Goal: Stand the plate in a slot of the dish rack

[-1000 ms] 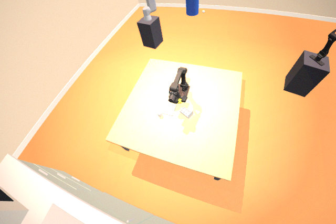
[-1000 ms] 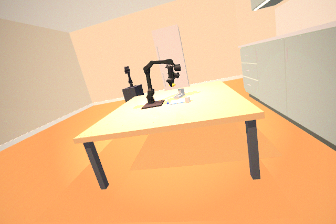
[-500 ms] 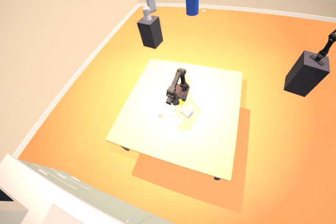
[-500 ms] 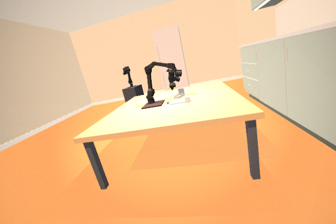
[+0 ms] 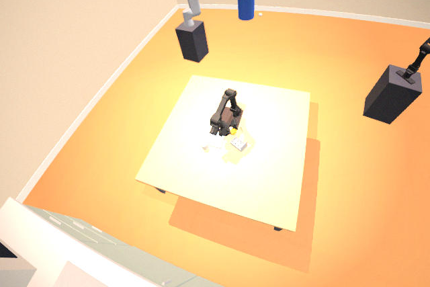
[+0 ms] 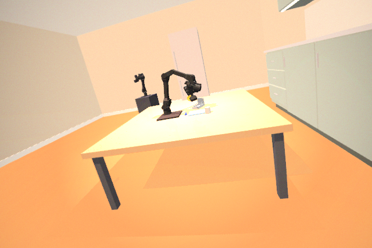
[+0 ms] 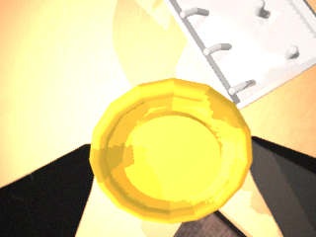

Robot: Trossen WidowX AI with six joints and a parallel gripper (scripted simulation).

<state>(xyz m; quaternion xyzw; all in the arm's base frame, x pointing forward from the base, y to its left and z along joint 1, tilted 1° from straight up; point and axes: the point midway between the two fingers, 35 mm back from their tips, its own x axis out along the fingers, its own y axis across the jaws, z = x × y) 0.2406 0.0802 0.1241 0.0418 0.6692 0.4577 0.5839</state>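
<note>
Now: the dish rack 50 mm ahead of my gripper tip, 60 mm to the left of it and 80 mm below it. Round my gripper tip: light blue mat 80 mm ahead, 140 mm to the right, 100 mm below; then yellow plate 10 mm above; then white cup 200 mm ahead, 190 mm to the right, 80 mm below.
</note>
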